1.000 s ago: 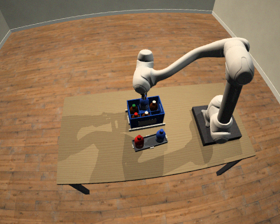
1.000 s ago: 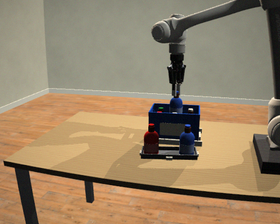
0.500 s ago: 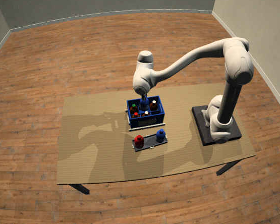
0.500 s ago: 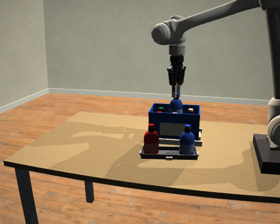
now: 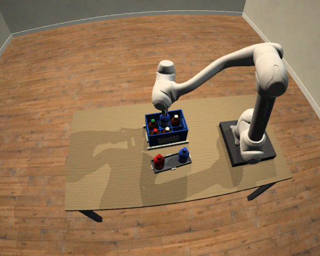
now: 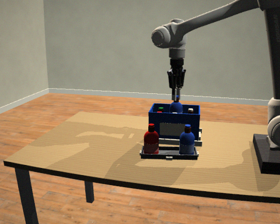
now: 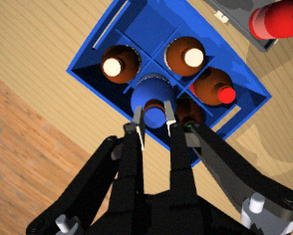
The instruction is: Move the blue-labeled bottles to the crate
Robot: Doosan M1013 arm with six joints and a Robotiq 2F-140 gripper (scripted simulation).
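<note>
Now: hand 1 cm past the blue crate, 4 cm to the right of it and 16 cm above it. The rest, counted from my hand: dark tray (3 cm behind, 28 cm to the left, 23 cm below); red-labeled bottle (6 cm ahead, 29 cm to the left, 16 cm below).
</note>
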